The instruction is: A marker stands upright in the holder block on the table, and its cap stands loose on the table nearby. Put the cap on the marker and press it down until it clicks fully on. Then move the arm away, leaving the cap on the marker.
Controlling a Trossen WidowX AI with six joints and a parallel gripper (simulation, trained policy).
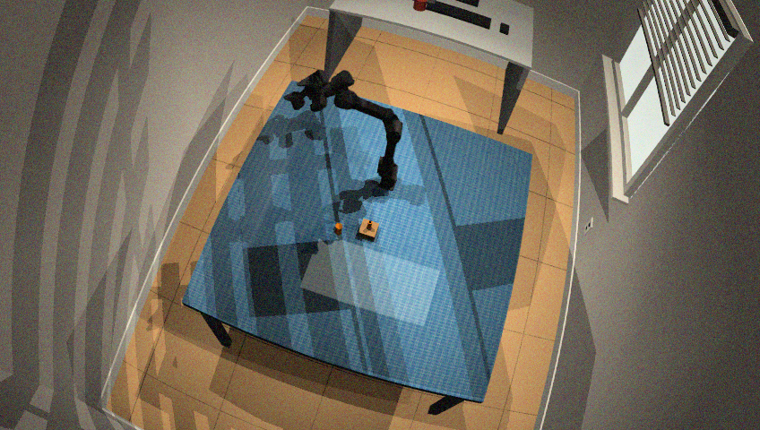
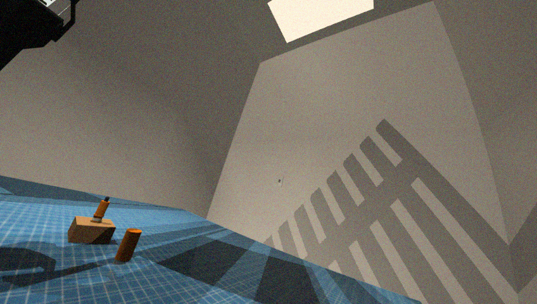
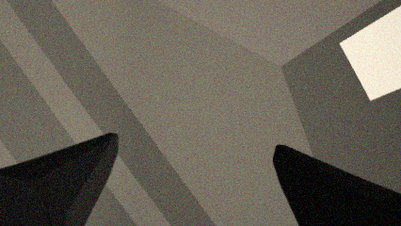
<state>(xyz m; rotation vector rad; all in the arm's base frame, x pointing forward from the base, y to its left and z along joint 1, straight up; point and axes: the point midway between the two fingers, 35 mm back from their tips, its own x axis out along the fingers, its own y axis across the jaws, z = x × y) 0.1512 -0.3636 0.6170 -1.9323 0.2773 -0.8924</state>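
My gripper tip is now 610 mm above the orange cap, 260 mm to the right of it and 120 mm short of it. Round my gripper tip: holder block: 620 mm below, 370 mm to the left, 80 mm ahead.
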